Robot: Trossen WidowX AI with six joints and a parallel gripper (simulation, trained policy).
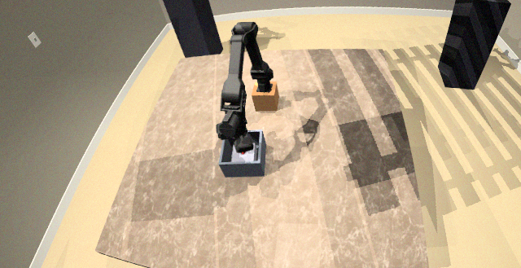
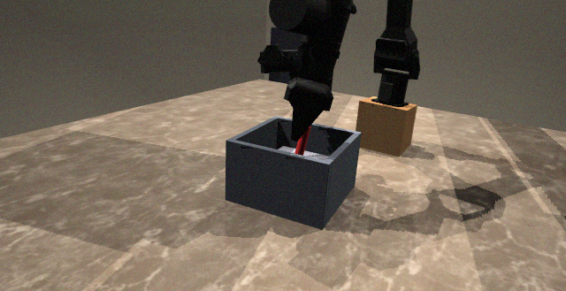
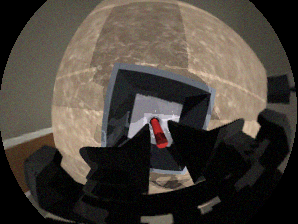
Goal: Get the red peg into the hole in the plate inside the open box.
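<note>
My gripper tip is 10 mm to the right of the red peg and 10 mm above it. From my gripper tip the other things lie so: blue-grey box: 10 mm to the left, 70 mm below.
</note>
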